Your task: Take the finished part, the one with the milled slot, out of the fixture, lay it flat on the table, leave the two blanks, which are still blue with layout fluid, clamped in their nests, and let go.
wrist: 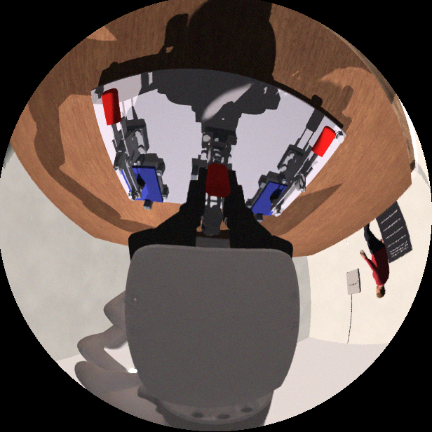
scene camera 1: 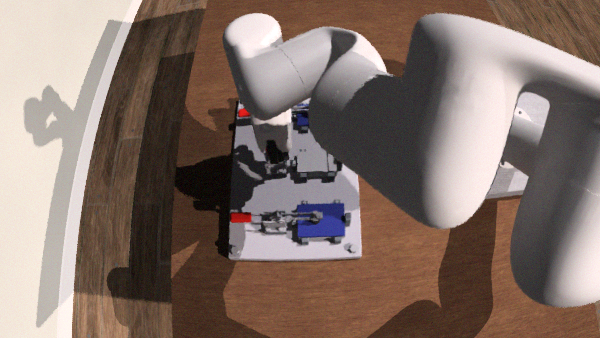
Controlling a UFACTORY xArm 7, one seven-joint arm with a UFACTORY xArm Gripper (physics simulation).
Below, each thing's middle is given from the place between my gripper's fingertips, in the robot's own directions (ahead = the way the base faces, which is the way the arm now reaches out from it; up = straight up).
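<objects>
Fixture plate (scene camera 1: 251,191): my gripper is 7 cm above it and 2 cm past it. Finished part (scene camera 1: 319,163): 1 cm to the left of my gripper, 6 cm behind it and 4 cm below it.
</objects>
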